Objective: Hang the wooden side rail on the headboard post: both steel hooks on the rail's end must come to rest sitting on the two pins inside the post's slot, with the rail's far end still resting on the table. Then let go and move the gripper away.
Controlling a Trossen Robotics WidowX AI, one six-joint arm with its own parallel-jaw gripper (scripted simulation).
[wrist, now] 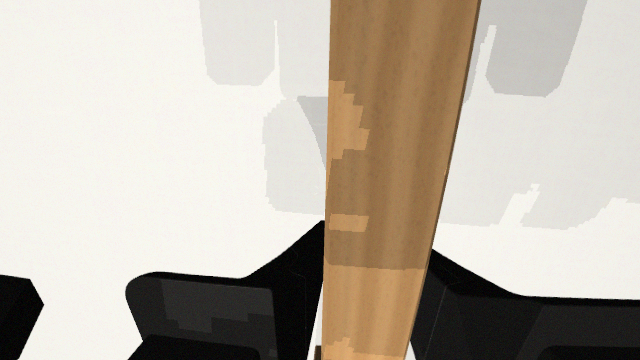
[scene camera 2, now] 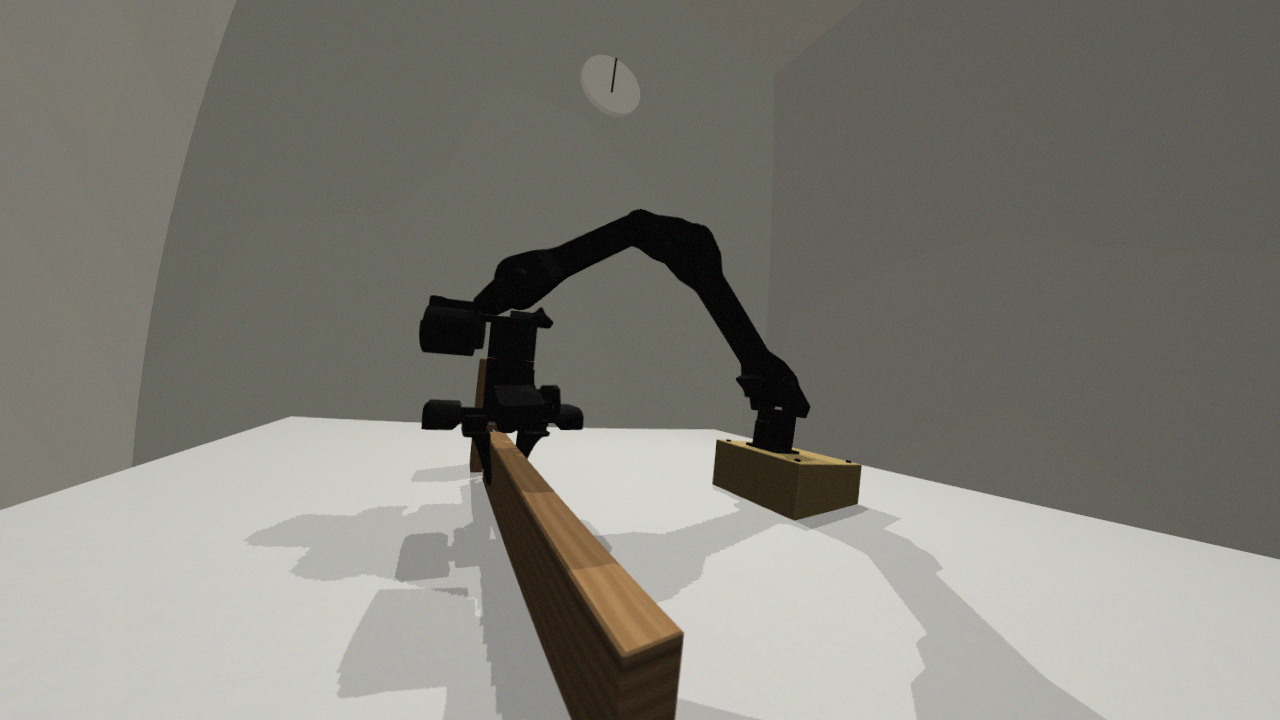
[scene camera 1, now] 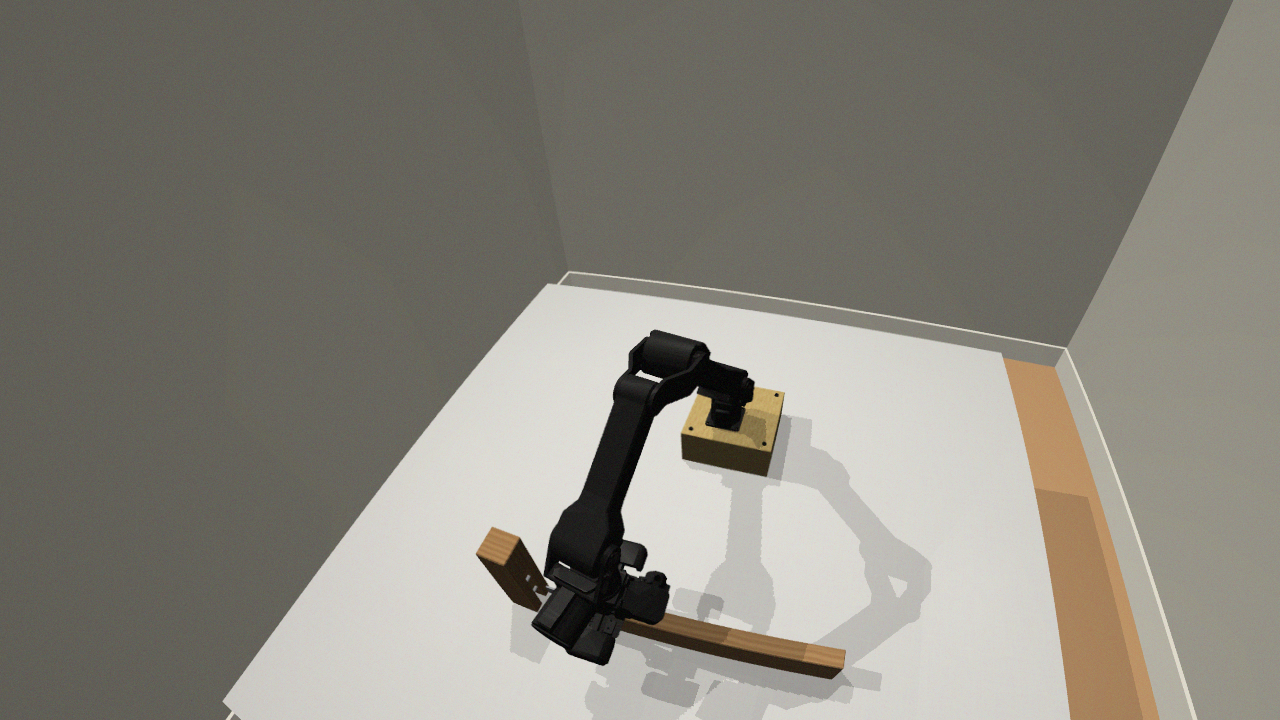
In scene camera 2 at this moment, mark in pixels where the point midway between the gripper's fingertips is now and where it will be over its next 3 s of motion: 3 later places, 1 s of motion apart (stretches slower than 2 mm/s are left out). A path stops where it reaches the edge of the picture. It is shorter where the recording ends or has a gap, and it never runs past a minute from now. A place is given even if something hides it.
The gripper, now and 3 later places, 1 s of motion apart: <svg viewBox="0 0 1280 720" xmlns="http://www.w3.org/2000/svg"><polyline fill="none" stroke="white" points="501,484 502,480 503,477 503,473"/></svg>
